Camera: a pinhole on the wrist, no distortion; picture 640 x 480 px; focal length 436.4 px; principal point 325.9 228.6 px. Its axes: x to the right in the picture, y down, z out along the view. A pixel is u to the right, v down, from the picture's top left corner.
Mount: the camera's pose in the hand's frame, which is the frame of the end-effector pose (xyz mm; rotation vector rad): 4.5 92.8 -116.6 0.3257 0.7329 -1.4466
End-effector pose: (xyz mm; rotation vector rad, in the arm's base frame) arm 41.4 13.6 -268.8 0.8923 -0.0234 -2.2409
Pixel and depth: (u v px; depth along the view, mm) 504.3 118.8 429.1
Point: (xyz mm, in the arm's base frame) -228.1 224.9 -265.5
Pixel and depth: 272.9 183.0 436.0
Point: -234.8 14.0 -157.9
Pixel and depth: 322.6 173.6 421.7
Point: -222.7 54.4 -188.8
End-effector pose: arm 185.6 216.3 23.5 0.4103 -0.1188 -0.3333
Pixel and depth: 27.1 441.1 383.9
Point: 433.7 80.6 338.6
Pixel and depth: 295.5 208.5 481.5
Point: 185.1 -75.8 198.9
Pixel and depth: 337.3 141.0 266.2
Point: 164.3 104.0 71.7
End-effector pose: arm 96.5 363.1 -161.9 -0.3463 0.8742 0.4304
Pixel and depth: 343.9 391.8 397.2
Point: 398.9 355.1 -261.6
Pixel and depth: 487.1 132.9 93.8
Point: 55.8 340.0 -206.2
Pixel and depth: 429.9 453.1 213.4
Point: 211.2 337.3 -292.3
